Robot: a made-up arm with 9 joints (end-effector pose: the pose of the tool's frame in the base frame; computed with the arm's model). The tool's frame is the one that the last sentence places.
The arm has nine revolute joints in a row. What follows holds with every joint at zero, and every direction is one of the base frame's. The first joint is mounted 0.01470 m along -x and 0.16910 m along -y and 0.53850 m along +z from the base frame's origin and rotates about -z. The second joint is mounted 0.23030 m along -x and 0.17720 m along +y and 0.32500 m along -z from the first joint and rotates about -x. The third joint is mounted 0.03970 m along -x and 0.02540 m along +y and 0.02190 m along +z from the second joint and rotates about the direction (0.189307, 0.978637, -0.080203). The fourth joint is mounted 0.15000 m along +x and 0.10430 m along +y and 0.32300 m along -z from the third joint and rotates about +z. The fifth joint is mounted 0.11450 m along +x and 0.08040 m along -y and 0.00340 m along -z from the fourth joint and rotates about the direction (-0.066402, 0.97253, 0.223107). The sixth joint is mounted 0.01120 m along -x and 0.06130 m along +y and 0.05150 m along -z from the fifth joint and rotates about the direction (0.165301, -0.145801, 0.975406). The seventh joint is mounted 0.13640 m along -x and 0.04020 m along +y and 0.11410 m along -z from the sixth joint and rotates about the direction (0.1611, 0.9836, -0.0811). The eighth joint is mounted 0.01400 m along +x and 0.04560 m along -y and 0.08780 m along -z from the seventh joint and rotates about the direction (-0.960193, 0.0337, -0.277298). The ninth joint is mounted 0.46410 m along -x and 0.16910 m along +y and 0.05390 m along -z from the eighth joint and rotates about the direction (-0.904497, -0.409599, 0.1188). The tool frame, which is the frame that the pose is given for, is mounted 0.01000 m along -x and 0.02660 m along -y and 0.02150 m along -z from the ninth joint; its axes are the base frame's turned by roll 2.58, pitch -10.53 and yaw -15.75 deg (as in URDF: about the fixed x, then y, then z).
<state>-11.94 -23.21 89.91 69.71 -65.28 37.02 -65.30 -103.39 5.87</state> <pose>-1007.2 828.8 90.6 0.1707 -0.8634 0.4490 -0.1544</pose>
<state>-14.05 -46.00 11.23 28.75 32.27 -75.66 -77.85 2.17 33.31</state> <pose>-740.4 332.3 -308.2 0.8007 -0.2937 -0.5218 -0.0188</pose>
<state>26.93 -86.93 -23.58 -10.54 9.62 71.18 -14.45 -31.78 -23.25</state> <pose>304.9 676.7 -156.6 0.3791 0.6910 -0.5254 0.3204</pose>
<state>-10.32 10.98 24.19 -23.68 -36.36 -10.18 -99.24 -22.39 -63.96</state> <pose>-70.4 -254.6 -743.5 0.8195 0.0906 -0.5087 0.2479</pose>
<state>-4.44 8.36 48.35 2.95 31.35 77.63 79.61 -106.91 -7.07</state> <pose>-177.3 -351.0 -162.0 0.0873 -0.2593 -0.9195 0.2823</pose>
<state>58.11 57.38 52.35 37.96 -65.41 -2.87 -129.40 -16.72 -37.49</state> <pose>-153.2 -269.6 -549.3 0.6770 -0.3243 -0.6322 0.1918</pose>
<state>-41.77 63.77 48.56 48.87 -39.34 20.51 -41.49 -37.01 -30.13</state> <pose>-344.6 -1025.8 -518.3 0.6999 0.2962 0.2302 0.6079</pose>
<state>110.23 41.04 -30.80 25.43 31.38 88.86 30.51 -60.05 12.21</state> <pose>-325.5 -416.4 420.1 0.6711 0.5090 0.4719 -0.2605</pose>
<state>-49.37 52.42 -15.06 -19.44 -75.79 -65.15 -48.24 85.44 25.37</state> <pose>598.5 273.5 -2.8 0.2341 -0.0855 -0.3611 -0.8986</pose>
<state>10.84 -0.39 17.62 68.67 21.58 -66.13 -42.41 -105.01 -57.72</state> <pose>-711.5 -59.7 -308.0 0.4855 0.7003 0.4619 0.2459</pose>
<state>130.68 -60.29 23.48 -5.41 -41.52 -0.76 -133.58 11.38 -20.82</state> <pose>384.8 -846.8 -91.7 0.3340 0.7284 0.3936 0.4505</pose>
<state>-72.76 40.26 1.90 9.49 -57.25 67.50 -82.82 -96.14 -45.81</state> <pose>265.8 368.7 -338.1 0.4502 0.2699 -0.2474 -0.8144</pose>
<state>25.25 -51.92 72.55 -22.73 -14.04 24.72 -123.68 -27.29 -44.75</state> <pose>-319.4 995.1 -94.4 0.5767 0.6229 -0.5202 -0.0941</pose>
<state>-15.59 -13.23 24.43 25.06 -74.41 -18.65 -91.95 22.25 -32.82</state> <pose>144.2 584.2 -410.7 0.3957 0.3068 -0.7862 -0.3622</pose>
